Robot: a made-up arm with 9 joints. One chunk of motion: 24 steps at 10 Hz.
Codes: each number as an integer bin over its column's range. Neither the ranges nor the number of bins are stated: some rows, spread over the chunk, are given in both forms.
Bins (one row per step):
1: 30 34 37 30 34 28
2: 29 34 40 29 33 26
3: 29 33 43 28 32 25
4: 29 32 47 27 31 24
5: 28 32 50 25 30 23
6: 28 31 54 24 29 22
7: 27 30 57 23 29 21
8: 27 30 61 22 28 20
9: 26 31 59 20 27 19
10: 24 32 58 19 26 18
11: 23 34 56 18 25 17
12: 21 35 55 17 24 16
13: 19 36 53 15 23 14
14: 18 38 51 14 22 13
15: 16 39 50 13 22 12
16: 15 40 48 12 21 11
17: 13 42 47 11 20 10
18: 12 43 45 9 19 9
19: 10 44 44 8 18 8
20: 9 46 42 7 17 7
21: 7 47 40 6 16 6
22: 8 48 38 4 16 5
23: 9 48 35 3 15 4
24: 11 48 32 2 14 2
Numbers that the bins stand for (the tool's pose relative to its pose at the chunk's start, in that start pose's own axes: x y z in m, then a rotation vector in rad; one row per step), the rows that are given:
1: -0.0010 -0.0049 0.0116 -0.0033 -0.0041 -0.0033
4: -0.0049 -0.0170 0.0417 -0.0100 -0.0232 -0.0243
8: -0.0129 -0.0290 0.0840 -0.0211 -0.0422 -0.0452
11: -0.0287 -0.0049 0.0689 -0.0300 -0.0613 -0.0610
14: -0.0486 0.0192 0.0538 -0.0389 -0.0803 -0.0819
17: -0.0684 0.0433 0.0417 -0.0456 -0.0930 -0.0976
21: -0.0922 0.0735 0.0206 -0.0567 -0.1184 -0.1186
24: -0.0763 0.0795 -0.0035 -0.0656 -0.1311 -0.1395
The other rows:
2: -0.0049 -0.0049 0.0206 -0.0056 -0.0105 -0.0138
3: -0.0049 -0.0110 0.0297 -0.0078 -0.0168 -0.0190
5: -0.0089 -0.0170 0.0508 -0.0144 -0.0295 -0.0295
6: -0.0089 -0.0230 0.0629 -0.0167 -0.0359 -0.0348
7: -0.0129 -0.0290 0.0719 -0.0189 -0.0359 -0.0400
9: -0.0168 -0.0230 0.0779 -0.0256 -0.0486 -0.0505
10: -0.0248 -0.0170 0.0749 -0.0278 -0.0549 -0.0557
12: -0.0367 0.0011 0.0659 -0.0322 -0.0676 -0.0662
13: -0.0446 0.0071 0.0598 -0.0367 -0.0740 -0.0767
15: -0.0565 0.0252 0.0508 -0.0411 -0.0803 -0.0871
16: -0.0605 0.0313 0.0448 -0.0433 -0.0867 -0.0924
18: -0.0724 0.0494 0.0357 -0.0500 -0.0994 -0.1029
19: -0.0803 0.0554 0.0327 -0.0522 -0.1057 -0.1081
20: -0.0843 0.0675 0.0267 -0.0544 -0.1121 -0.1133
22: -0.0883 0.0795 0.0146 -0.0611 -0.1184 -0.1238
23: -0.0843 0.0795 0.0056 -0.0633 -0.1248 -0.1290

